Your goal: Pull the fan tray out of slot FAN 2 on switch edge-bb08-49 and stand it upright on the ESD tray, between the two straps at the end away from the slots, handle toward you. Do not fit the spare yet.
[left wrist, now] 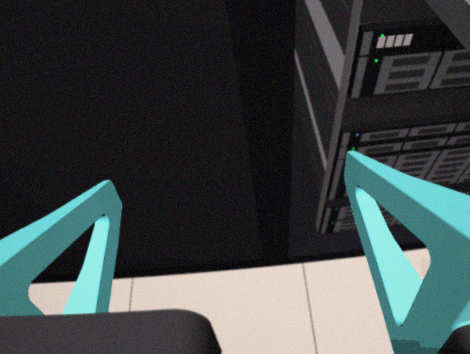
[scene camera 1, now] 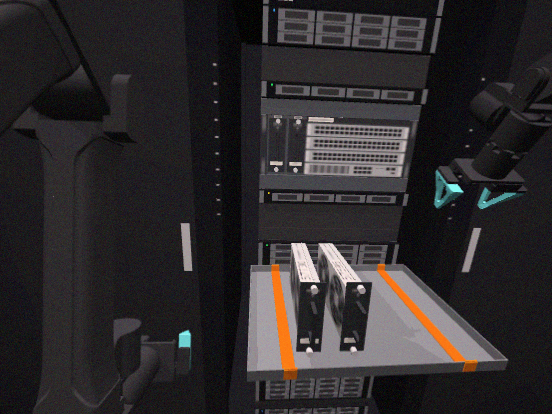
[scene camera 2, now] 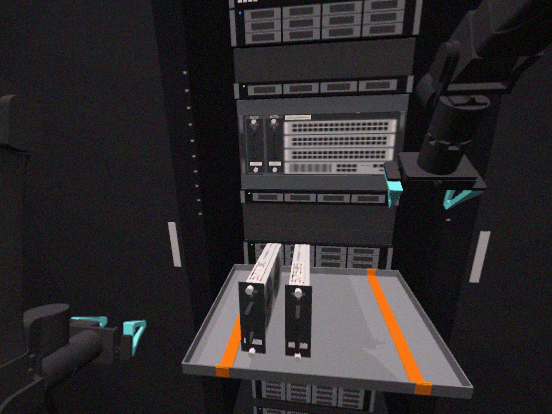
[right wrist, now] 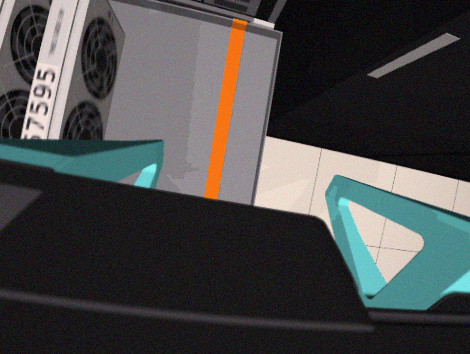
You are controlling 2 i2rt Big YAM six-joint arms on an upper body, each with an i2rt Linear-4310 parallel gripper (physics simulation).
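Observation:
Switch (scene camera 1: 357, 120) (scene camera 2: 340, 118) has two dark fan trays side by side at its left end, the left one (scene camera 1: 276, 145) (scene camera 2: 255, 145) and the right one (scene camera 1: 295, 145) (scene camera 2: 274, 145), both seated; slot lettering is unreadable. On the grey ESD tray (scene camera 1: 400, 345) (scene camera 2: 345, 360) (right wrist: 155, 75) two more fan trays, left (scene camera 1: 310, 317) (scene camera 2: 252, 320) and right (scene camera 1: 356, 317) (scene camera 2: 298, 320) (right wrist: 100, 57), stand upright, handles facing the camera. My left gripper (scene camera 2: 125, 321) (left wrist: 227, 178) is open, low, left of the ESD tray. My right gripper (scene camera 1: 460, 207) (scene camera 2: 418, 206) (right wrist: 251, 168) is open, above the ESD tray's right side.
Orange straps, left (scene camera 1: 282, 320) (scene camera 2: 231, 350) and right (scene camera 1: 420, 320) (scene camera 2: 395, 330) (right wrist: 225, 110), cross the ESD tray front to back. Servers (scene camera 1: 335, 92) (scene camera 2: 320, 87) and blanking panels (scene camera 1: 330, 222) (scene camera 2: 320, 217) fill the rack above and below the switch. Dark walls flank the rack.

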